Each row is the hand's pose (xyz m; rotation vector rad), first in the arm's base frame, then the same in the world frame.
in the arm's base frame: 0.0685 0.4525 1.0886 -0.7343 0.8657 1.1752
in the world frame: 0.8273 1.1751 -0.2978 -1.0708 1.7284 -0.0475
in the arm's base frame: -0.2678 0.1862 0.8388 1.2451 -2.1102 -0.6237
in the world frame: 0.3333 1.1287 -0.2838 -0.2141 -2.2158 0.2534
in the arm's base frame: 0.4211 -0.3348 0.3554 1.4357 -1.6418 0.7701
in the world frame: 0.3730 0.2335 0.1367 0.0366 -1.1496 0.8835
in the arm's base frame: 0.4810 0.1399 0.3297 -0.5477 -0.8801 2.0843
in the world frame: 0.6415 0.2764 -0.2579 -1.0995 0.6165 1.6660
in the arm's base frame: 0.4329 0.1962 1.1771 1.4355 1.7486 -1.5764
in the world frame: 1.0113 0.9715 0.0641 1.3772 0.0550 -2.4028
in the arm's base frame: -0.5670 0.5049 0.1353 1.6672 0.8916 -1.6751
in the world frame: -0.0454 0.8312 -0.9577 1.0951 -0.7227 -2.1104
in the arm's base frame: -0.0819 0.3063 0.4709 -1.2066 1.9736 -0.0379
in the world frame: 0.3674 0.7579 -0.4976 -0.9458 2.4424 -1.6657
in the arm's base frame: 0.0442 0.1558 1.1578 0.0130 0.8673 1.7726
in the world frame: 0.6930 1.1815 -0.0233 -0.2603 1.5741 0.4385
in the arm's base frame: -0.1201 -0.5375 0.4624 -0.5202 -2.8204 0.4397
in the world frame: -0.0832 0.5989 0.1990 -1.5764 -1.7753 1.7302
